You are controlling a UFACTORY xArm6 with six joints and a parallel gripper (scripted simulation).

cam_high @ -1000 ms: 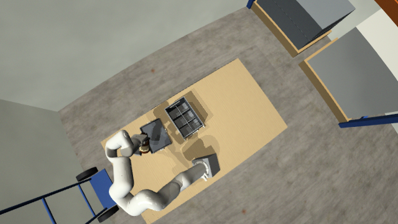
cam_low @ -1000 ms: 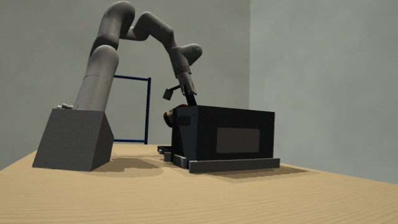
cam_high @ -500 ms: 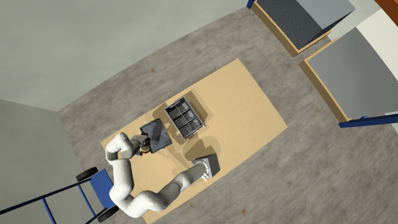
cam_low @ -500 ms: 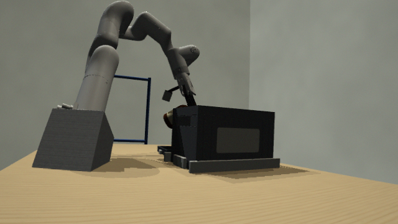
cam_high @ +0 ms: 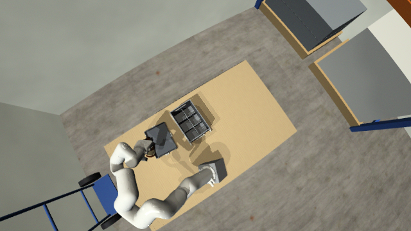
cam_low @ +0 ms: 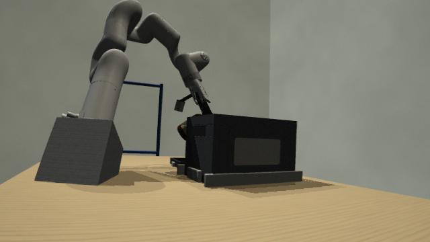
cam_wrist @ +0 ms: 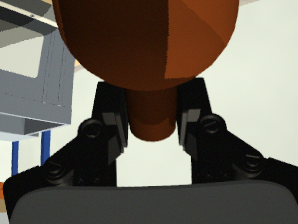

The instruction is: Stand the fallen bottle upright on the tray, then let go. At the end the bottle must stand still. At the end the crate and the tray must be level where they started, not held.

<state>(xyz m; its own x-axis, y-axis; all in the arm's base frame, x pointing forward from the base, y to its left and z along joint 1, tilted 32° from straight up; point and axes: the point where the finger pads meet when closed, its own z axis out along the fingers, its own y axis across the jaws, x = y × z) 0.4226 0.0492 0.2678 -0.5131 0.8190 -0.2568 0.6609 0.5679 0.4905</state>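
The brown bottle lies 4 cm below my hand, 3 cm to the left of it and 3 cm behind it. Also, from my hand: dark tray: 19 cm below, 3 cm to the right, 2 cm behind; dark crate: 32 cm to the right, 12 cm below, 7 cm behind.
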